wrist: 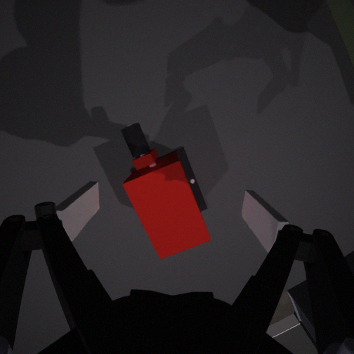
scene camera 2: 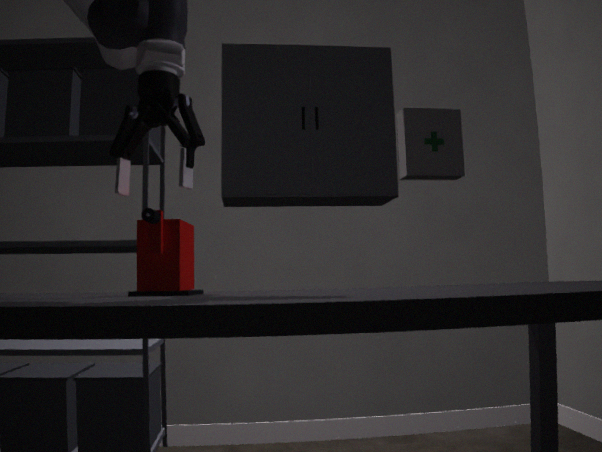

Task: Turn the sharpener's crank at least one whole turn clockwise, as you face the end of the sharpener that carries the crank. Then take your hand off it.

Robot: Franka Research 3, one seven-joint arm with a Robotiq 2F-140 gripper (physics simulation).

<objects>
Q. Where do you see a red sharpener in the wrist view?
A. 166,197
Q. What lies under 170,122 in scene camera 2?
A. The gripper.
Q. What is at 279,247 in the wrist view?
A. The gripper.
</objects>
